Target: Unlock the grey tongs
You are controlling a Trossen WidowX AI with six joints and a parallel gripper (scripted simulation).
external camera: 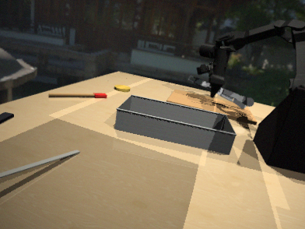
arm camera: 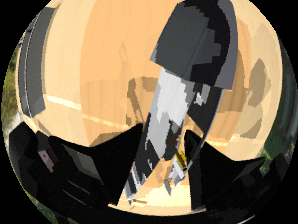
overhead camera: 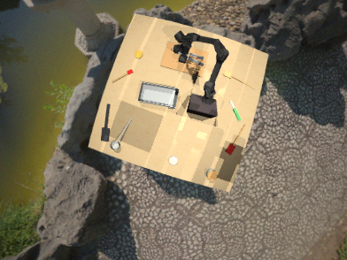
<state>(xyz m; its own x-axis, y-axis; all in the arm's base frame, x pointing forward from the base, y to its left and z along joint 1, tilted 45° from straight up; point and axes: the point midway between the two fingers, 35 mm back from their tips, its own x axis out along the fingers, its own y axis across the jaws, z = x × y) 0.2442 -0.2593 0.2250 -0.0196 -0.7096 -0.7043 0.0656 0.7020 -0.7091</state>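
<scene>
Right now the wooden board is 40 mm below my gripper tip. Also, from my gripper tip: roasting tin (360 mm to the left, 130 mm ahead, 20 mm below); red-bladed spatula (590 mm to the left, 570 mm behind, 40 mm below); yellow disc (390 mm ahead, 40 mm to the left, 40 mm below).
</scene>
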